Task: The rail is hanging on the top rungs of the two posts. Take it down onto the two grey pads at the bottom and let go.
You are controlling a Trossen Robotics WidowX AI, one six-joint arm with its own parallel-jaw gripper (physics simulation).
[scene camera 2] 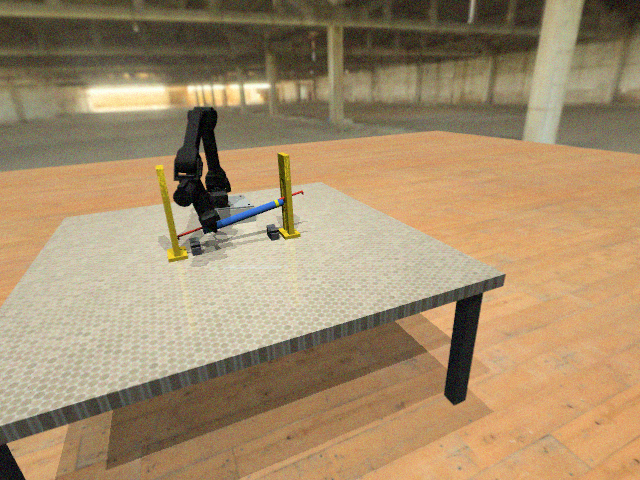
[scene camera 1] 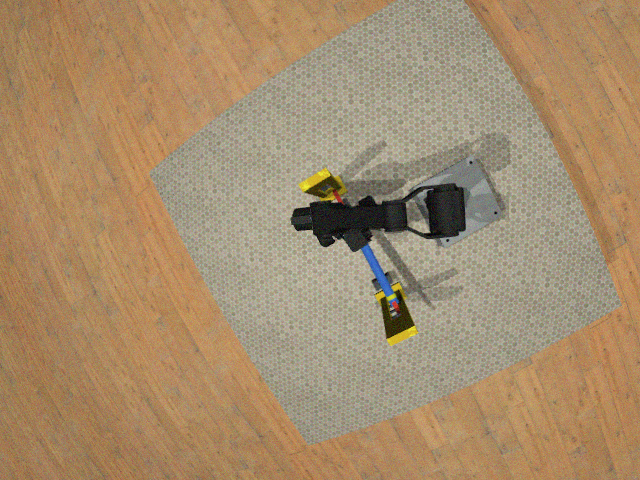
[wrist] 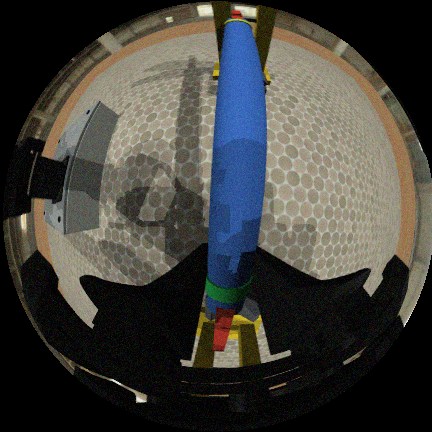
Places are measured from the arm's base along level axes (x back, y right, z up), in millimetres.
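Pixels of known places: gripper, fingertip midpoint: (scene camera 2: 215, 230) (wrist: 227, 249); arm's base, link origin: (scene camera 2: 220, 205) (wrist: 58, 180).
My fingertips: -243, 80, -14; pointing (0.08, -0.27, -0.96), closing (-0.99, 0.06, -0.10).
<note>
Ahead of a thing's pixels: the offset from my fingertips to its middle, as dx, dy, dz. "pt": to the spot under its first point. Level surfaces: height alone.
The rail {-11, -104, +38} (scene camera 1: 376, 268) (scene camera 2: 250, 212) (wrist: 239, 110) is a thick blue bar with red rod ends, a yellow band and a green band. My gripper (scene camera 2: 209, 227) (wrist: 227, 249) is shut on it near the green-band end. In scene camera 2 the rail is tilted: its left end is low by the left yellow post {-1, +137, +90} (scene camera 2: 166, 211), and its right end is higher, passing through the right yellow post {-33, -262, +90} (scene camera 2: 287, 196). The two dark grey pads, the left pad {-6, +75, -39} (scene camera 2: 194, 245) and the right pad {-28, -200, -39} (scene camera 2: 272, 231), stand below the rail, which is apart from the right pad. Left-end contact is unclear.
The arm's grey base plate (scene camera 1: 483, 198) (wrist: 92, 165) lies behind the posts. The posts stand on yellow feet, the left foot {pt -36, +140, -46} (scene camera 2: 177, 255) and the right foot {pt -68, -253, -48} (scene camera 2: 290, 234), on the patterned table {dz -60} (scene camera 1: 268, 155) (scene camera 2: 310, 279). The arm covers part of the rail from above.
</note>
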